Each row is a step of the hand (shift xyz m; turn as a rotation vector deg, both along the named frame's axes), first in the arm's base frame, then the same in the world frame.
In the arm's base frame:
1: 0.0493 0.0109 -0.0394 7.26 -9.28 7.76
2: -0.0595 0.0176 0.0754 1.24 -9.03 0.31
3: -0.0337 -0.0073 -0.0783 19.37 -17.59 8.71
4: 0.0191 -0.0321 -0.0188 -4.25 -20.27 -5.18
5: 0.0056 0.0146 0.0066 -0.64 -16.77 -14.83
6: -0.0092 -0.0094 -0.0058 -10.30 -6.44 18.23
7: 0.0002 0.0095 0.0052 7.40 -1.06 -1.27
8: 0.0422 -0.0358 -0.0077 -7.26 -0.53 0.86
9: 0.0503 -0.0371 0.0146 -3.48 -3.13 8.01
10: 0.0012 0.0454 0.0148 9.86 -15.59 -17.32
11: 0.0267 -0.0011 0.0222 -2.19 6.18 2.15
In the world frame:
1: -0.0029 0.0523 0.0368 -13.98 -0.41 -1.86
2: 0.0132 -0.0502 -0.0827 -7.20 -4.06 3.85
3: 0.0476 -0.0197 0.0683 -27.05 4.71 2.56
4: -0.0252 0.0006 0.0333 -9.68 -13.97 12.92
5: 0.0043 0.0117 -0.0115 -5.06 -7.61 20.44
6: 0.0010 -0.0119 0.0080 -6.65 -14.76 -14.76
7: 0.0043 0.0047 -0.0088 -4.35 5.65 2.58
8: -0.0456 0.0157 0.0282 3.33 -6.36 -1.50
9: -0.0607 0.0182 0.0100 -3.72 -5.80 -6.21
10: 0.0250 0.0240 -0.0329 -9.04 2.00 23.55
11: -0.0254 0.0178 -0.0157 4.66 1.33 -4.91

